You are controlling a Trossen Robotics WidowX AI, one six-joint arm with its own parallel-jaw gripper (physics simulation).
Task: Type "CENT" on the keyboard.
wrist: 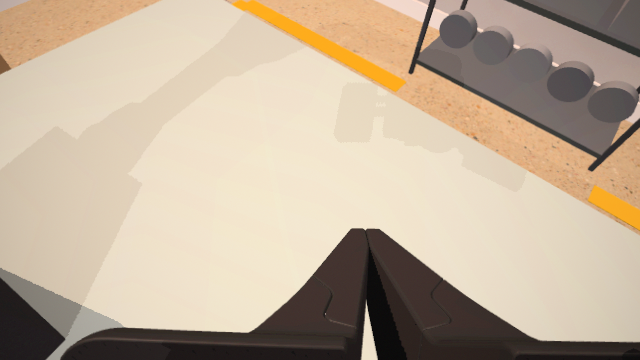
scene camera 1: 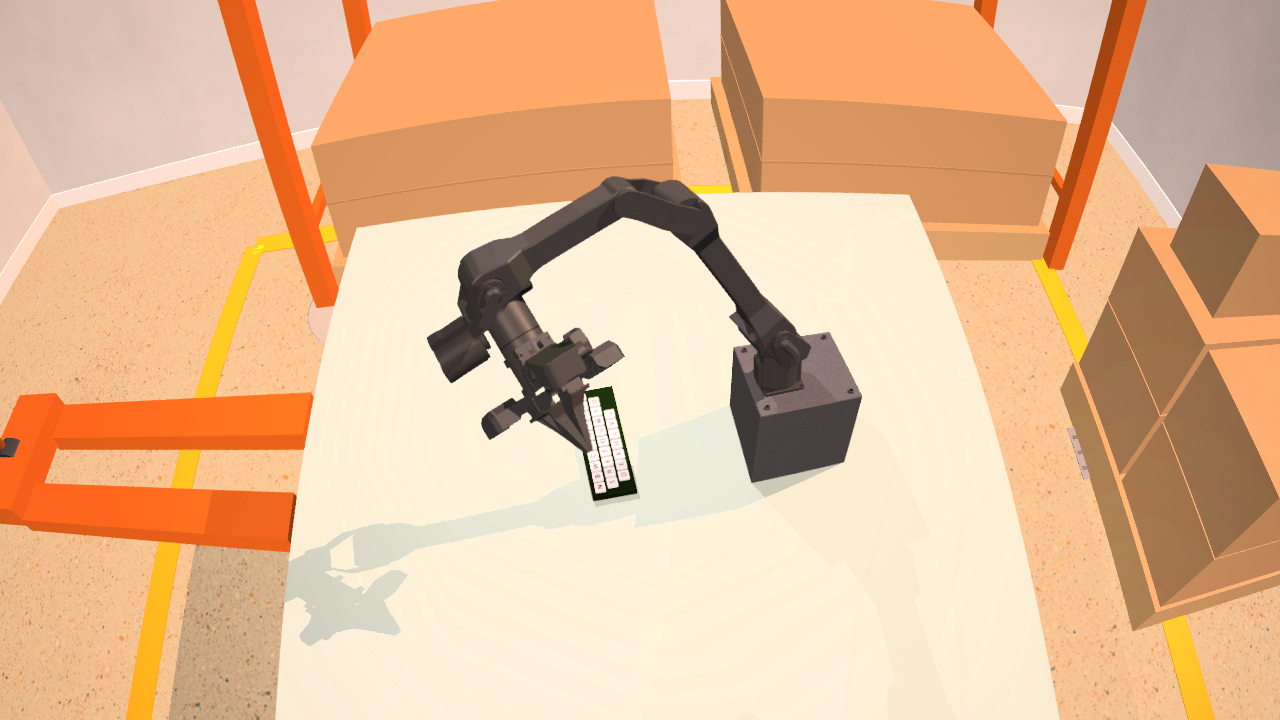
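Pixels of known places: gripper, fingertip midpoint: (wrist: 364, 242) (scene camera 1: 589, 451); arm's base at its link origin: (scene camera 1: 778, 379).
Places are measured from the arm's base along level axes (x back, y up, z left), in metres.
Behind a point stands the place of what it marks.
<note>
A small dark green keyboard with white keys (scene camera 1: 612, 461) {y -0.151, x -0.260, z -0.014 m} lies on the pale table in the scene view, left of the arm's base. The fingers hide part of its left side. The keyboard does not show in the wrist view. My gripper (scene camera 1: 588, 449) {y 0.165, x -0.302, z 0.175 m} (wrist: 364, 242) {y 0.165, x -0.302, z 0.175 m} is shut, its fingertips together with nothing between them. In the scene view the tips overlap the left edge of the keyboard; their height above the keys cannot be told. The letters on the keys are too small to read surely.
The arm's dark box base (scene camera 1: 794, 438) {y -0.061, x 0.011, z 0.071 m} stands on the table (scene camera 1: 716, 608) {y -0.168, x -0.159, z 0.283 m} right of the keyboard. Large cardboard boxes (scene camera 1: 501, 98) stand behind the table. An orange pallet jack (scene camera 1: 179, 425) is at the left. A shelf rack (wrist: 505, 111) stands beyond the table edge in the wrist view.
</note>
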